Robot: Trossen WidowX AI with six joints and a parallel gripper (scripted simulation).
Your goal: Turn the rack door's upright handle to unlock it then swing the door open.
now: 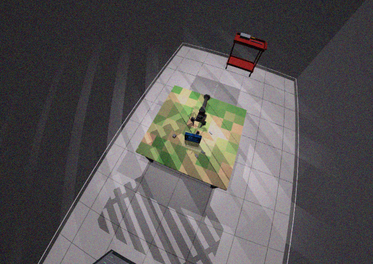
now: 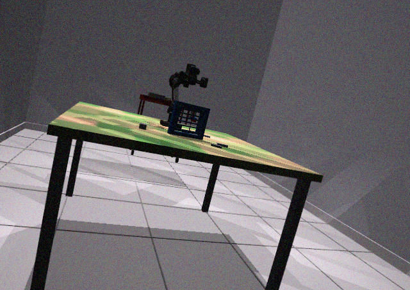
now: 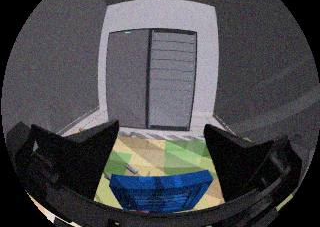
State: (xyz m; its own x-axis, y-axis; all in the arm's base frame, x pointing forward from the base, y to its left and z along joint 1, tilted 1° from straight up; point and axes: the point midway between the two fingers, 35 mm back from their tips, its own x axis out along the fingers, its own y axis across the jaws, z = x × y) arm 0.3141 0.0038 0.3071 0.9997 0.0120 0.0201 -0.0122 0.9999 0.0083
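Now: gripper tip 230 mm above the upright handle, 30 mm to the right of it and 30 mm past it.
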